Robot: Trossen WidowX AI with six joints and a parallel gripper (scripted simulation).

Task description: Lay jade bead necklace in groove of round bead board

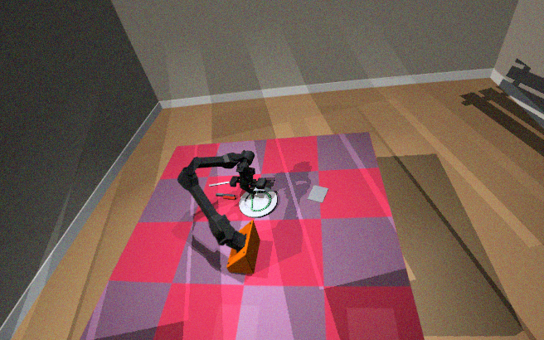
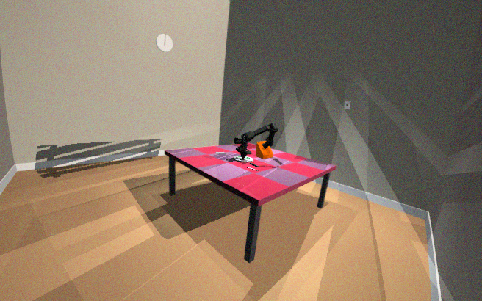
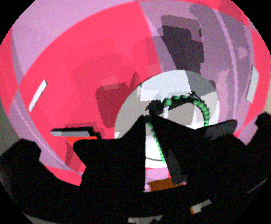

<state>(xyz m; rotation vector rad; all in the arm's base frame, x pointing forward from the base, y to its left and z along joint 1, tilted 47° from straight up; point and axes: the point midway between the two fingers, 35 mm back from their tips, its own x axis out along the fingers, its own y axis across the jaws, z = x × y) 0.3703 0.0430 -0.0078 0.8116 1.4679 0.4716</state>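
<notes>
My gripper tip is 50 mm past the round white bead board, 40 mm to the left of it and 10 mm above it. From my gripper tip the other things lie so: red-handled tool 140 mm to the left, 10 mm below; then flat grey pad 350 mm to the right, 20 mm below, 20 mm behind; then thin white rod 210 mm to the left, 100 mm ahead, 20 mm below.
</notes>
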